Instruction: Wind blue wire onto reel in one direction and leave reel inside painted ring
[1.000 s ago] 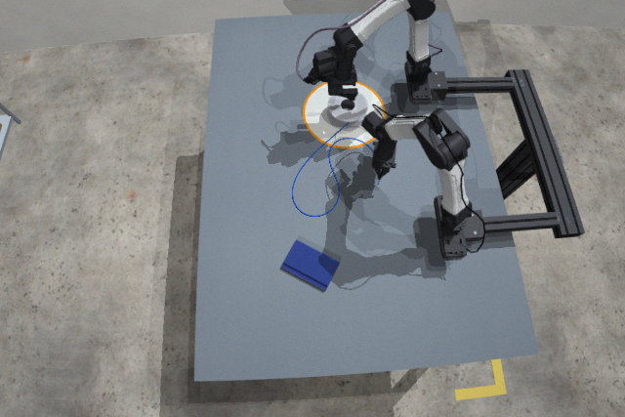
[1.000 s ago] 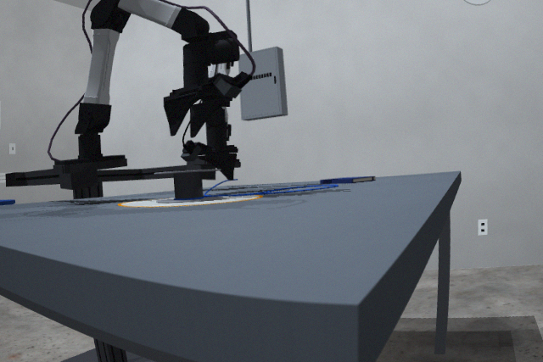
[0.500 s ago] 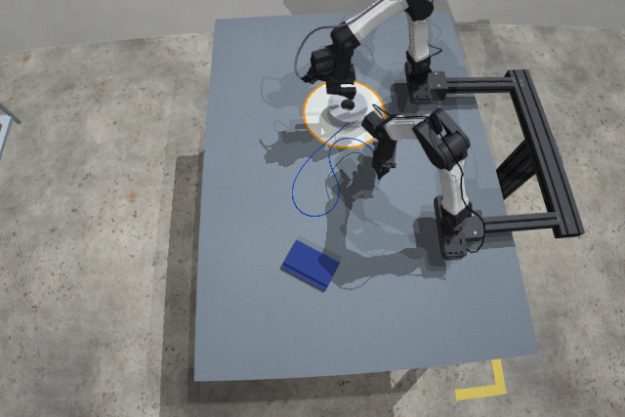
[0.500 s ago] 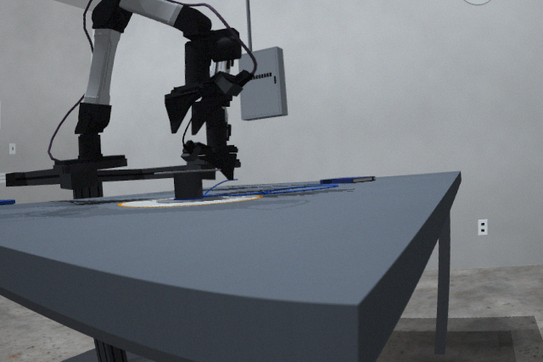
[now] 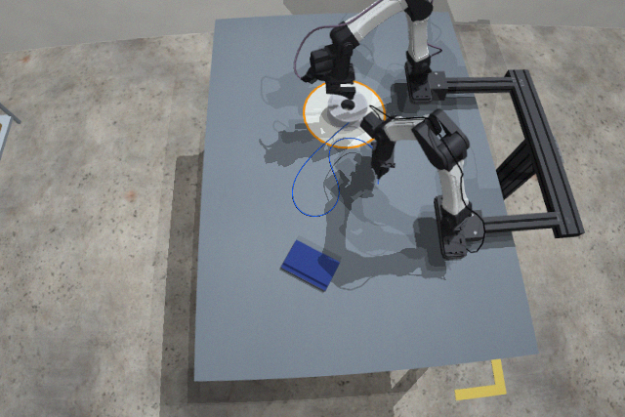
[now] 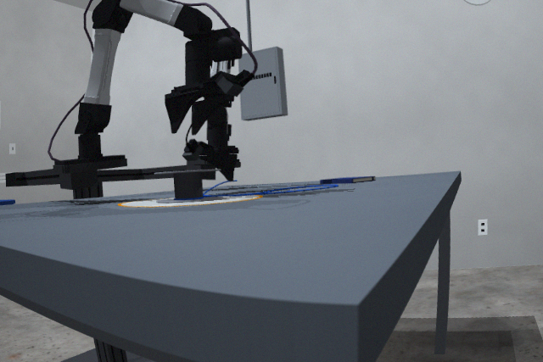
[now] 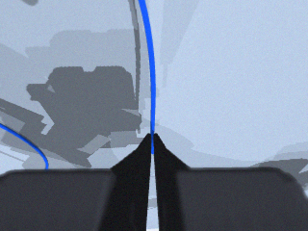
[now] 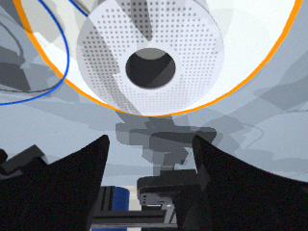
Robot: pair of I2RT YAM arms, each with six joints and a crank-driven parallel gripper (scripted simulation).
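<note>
My right hand is 12 cm above the perforated reel. Also, from my right hand: orange painted ring: 1 cm ahead, 1 cm to the right, 15 cm below; then blue book: 18 cm ahead, 58 cm to the left, 15 cm below.
</note>
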